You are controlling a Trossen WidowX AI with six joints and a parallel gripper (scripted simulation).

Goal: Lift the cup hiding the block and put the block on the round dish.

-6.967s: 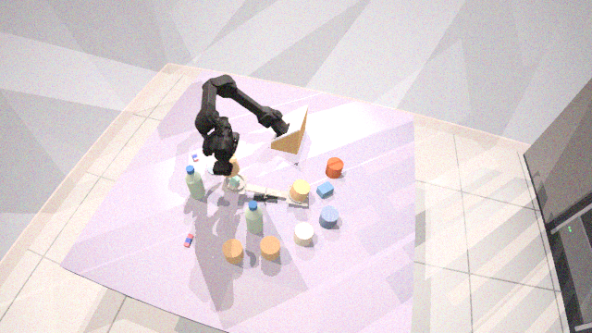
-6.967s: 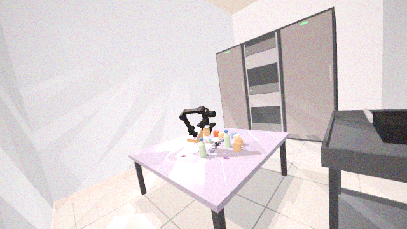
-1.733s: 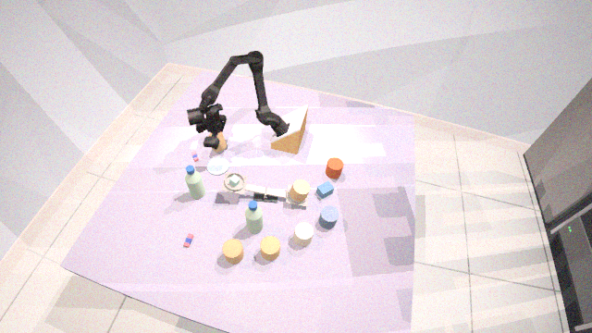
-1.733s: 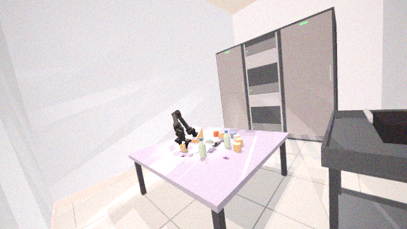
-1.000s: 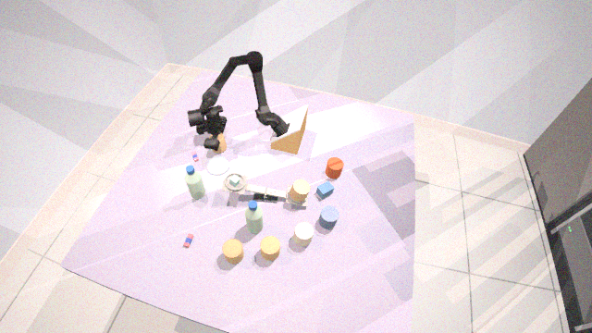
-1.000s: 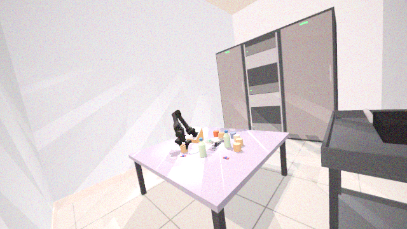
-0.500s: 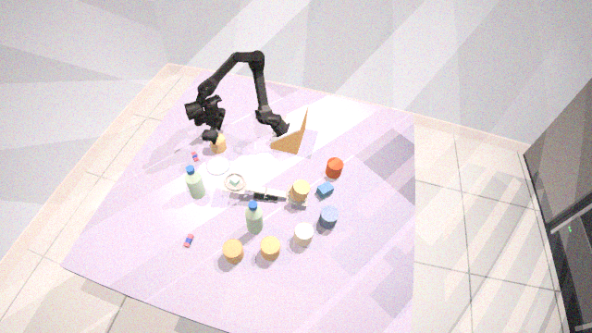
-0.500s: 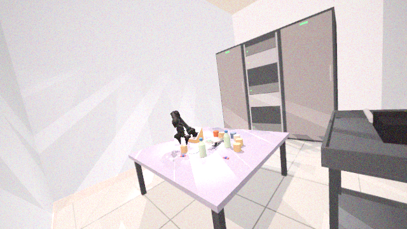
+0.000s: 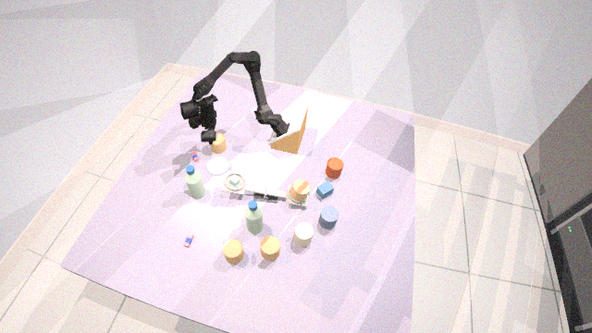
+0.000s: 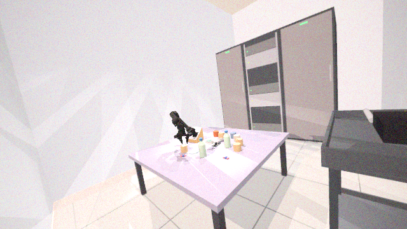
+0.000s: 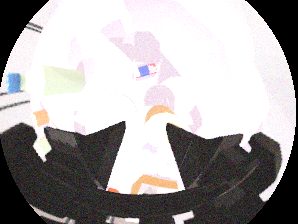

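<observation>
The pale green block is 17 cm ahead of my gripper tip and 18 cm to the left of it. The rest, counted from my gripper tip: small balance 16 cm ahead, 30 cm to the left, 7 cm below; then blue cube 7 cm ahead, 53 cm to the left, 7 cm below; then pale round dish 6 cm ahead, 5 cm to the left, 9 cm below.
</observation>
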